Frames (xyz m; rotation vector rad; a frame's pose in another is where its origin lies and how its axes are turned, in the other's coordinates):
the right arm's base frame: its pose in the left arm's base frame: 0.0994 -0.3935 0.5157 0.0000 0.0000 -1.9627
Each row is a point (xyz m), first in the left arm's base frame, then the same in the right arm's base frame.
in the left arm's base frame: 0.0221 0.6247 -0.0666
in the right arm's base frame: -0.9115 -0.4603 -0.5823
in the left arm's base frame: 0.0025 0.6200 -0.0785
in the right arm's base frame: -0.8996 -0.4767 -0.5942
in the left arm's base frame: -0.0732 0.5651 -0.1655
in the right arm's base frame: -0.8200 -0.5256 -0.6812
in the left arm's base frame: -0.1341 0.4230 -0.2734
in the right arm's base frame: -0.6654 -0.5277 -0.7891
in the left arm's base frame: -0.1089 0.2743 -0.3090
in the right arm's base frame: -0.5376 -0.4476 -0.8247
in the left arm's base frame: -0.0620 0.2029 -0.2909
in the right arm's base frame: -0.4895 -0.3770 -0.8066
